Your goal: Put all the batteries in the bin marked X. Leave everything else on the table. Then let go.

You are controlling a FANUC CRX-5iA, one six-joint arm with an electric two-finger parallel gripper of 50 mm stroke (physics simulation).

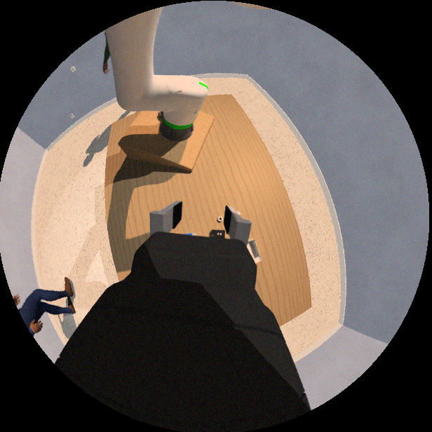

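Observation:
My gripper (202, 212) is open, with nothing between its fingers, and hangs above the table. A small white ring-shaped thing (220, 219) lies on the table, seen between the fingers, nearer the right one. A black item with pale marks (217, 233) and a small blue item (189, 234) show at the edge of the gripper body, which partly hides them. A pale thing (236, 212) shows in part behind the right finger. Part of a pale grey bin (255, 250) shows right of the gripper body; its mark is hidden. I cannot tell which items are batteries.
The wooden table (250, 165) spreads under the gripper. The arm's base (176, 130) stands on a raised wooden block (201, 132) at the table's upper left. A person's legs (47, 300) show at the lower left, off the table. The dark gripper body hides the lower middle.

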